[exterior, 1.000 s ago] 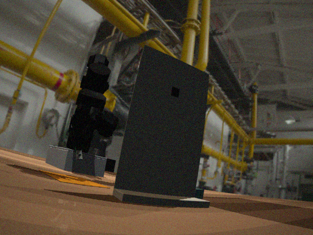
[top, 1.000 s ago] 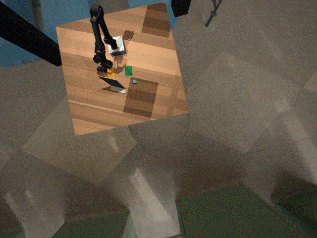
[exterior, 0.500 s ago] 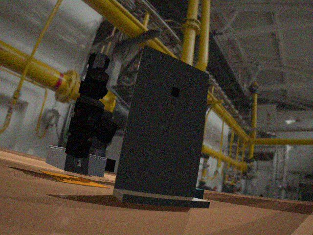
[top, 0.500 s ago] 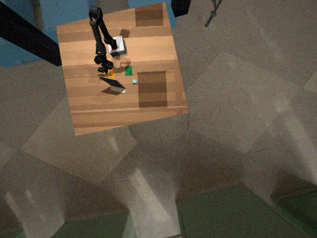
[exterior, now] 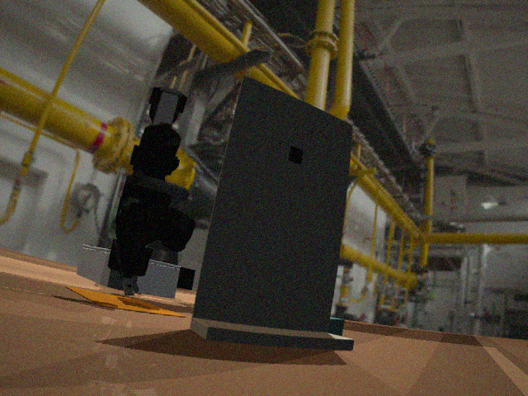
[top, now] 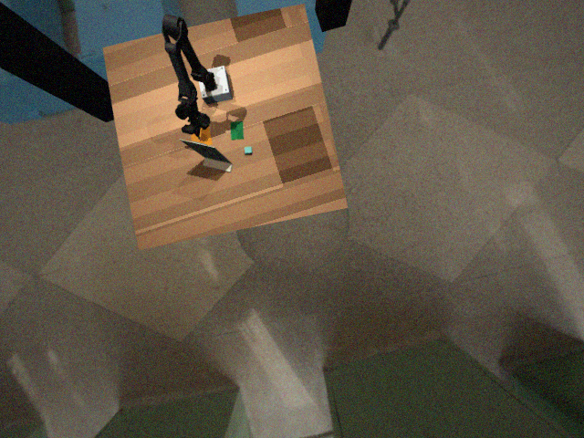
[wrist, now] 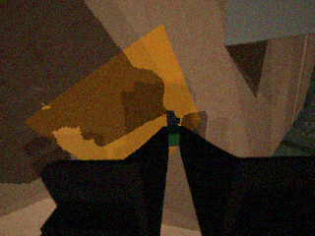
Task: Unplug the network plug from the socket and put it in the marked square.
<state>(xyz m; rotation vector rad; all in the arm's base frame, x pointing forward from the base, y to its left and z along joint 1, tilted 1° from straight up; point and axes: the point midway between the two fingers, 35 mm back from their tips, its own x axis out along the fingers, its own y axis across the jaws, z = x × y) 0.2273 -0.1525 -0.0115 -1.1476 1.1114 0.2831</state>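
My gripper tip is 3 cm above the orange marked square, 1 cm to the right of it and 1 cm past it. The rest, counted from my gripper tip: teal cube 26 cm to the left, 16 cm ahead, 2 cm below; network plug right at my gripper tip; upright panel 17 cm ahead, 10 cm above, 7 cm to the left.
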